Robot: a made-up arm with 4 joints. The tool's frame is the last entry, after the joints. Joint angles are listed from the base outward. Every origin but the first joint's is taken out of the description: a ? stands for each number. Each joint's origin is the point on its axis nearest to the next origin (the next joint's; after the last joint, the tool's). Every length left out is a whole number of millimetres.
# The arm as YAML. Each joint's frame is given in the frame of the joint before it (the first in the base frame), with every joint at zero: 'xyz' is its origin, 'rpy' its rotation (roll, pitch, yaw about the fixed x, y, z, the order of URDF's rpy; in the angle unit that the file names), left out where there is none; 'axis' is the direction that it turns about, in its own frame. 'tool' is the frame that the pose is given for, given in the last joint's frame.
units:
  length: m
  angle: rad
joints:
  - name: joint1
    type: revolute
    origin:
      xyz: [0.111, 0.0, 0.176]
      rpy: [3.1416, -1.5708, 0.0]
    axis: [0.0, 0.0, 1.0]
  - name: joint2
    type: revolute
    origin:
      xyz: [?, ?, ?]
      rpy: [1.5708, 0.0, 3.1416]
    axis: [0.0, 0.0, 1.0]
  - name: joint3
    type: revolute
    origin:
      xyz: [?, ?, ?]
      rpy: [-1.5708, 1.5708, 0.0]
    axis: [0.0, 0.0, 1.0]
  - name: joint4
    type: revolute
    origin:
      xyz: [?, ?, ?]
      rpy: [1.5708, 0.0, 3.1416]
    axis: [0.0, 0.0, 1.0]
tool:
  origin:
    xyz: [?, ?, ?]
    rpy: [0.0, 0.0, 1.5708]
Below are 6 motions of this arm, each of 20 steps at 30 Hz.
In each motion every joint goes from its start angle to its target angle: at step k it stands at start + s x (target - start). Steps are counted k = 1, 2, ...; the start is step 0. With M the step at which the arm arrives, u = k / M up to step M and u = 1 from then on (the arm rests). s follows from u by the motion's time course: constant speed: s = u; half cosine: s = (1 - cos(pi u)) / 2; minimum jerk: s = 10 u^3 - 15 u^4 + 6 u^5.
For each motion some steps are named. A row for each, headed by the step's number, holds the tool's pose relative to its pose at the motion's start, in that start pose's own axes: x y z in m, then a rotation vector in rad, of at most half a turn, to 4 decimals.
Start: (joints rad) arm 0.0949 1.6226 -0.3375 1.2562
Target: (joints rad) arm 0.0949 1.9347 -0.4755 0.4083
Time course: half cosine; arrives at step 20
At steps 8, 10, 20:
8: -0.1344 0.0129 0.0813 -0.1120 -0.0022 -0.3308
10: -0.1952 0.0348 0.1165 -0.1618 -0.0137 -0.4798
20: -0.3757 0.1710 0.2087 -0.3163 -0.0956 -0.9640

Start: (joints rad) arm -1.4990 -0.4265 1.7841 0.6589
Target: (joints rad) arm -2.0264 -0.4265 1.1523 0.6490
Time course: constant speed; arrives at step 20
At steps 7, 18, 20:
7: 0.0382 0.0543 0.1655 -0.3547 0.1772 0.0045
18: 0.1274 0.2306 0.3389 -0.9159 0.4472 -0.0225
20: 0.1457 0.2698 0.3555 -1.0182 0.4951 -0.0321

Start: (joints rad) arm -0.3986 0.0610 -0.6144 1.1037
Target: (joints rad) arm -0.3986 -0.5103 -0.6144 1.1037
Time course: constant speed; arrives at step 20
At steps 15, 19, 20:
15: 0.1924 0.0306 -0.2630 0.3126 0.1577 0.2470
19: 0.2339 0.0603 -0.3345 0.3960 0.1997 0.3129
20: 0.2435 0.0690 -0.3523 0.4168 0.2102 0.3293

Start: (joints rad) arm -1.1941 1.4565 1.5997 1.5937
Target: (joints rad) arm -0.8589 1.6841 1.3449 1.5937
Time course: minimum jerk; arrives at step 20
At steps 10, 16, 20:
10: 0.1017 0.0142 0.1228 -0.1686 0.1212 0.1077
16: 0.1887 0.0545 0.2241 -0.3297 0.2425 0.1834
20: 0.1999 0.0616 0.2365 -0.3516 0.2593 0.1919

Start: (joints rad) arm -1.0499 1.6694 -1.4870 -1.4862
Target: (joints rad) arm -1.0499 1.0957 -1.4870 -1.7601
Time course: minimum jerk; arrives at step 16
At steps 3, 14, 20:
3: -0.0040 0.0080 0.0000 -0.0023 0.0002 0.0145
14: -0.1106 0.1217 -0.0020 -0.0467 -0.0023 0.2931
20: -0.1128 0.1229 -0.0020 -0.0475 -0.0025 0.2978

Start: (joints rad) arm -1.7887 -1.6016 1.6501 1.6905
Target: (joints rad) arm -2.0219 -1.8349 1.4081 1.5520
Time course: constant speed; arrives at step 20
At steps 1, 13, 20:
1: -0.0080 -0.0007 0.0081 -0.0110 0.0130 -0.0177
13: -0.1044 0.0074 0.1090 -0.1404 0.1517 -0.2411
20: -0.1597 0.0270 0.1684 -0.2118 0.2172 -0.3795

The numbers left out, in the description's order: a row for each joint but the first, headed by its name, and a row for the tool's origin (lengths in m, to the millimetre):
joint2: 0.038 -0.173 0.0
joint3: -0.052 0.343 0.0
joint4: -0.142 0.154 0.0
tool: 0.357 0.107 0.0

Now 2 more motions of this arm.
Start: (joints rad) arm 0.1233 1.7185 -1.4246 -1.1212
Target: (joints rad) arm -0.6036 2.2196 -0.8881 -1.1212
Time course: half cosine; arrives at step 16
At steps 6, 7, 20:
6: -0.0209 -0.1194 -0.0787 0.3172 0.0853 -0.1005
7: -0.0281 -0.1469 -0.1110 0.4181 0.1156 -0.1228
20: -0.0757 -0.1968 -0.3575 1.0927 0.3492 -0.1697

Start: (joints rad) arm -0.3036 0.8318 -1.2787 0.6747
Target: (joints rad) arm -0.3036 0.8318 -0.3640 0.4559
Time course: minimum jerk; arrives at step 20
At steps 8, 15, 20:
8: -0.0428 -0.0287 -0.1137 0.2329 -0.1734 -0.0690
15: -0.0607 -0.0003 -0.3484 0.6885 -0.4478 -0.1850
20: -0.0551 0.0165 -0.3892 0.7739 -0.4909 -0.2033

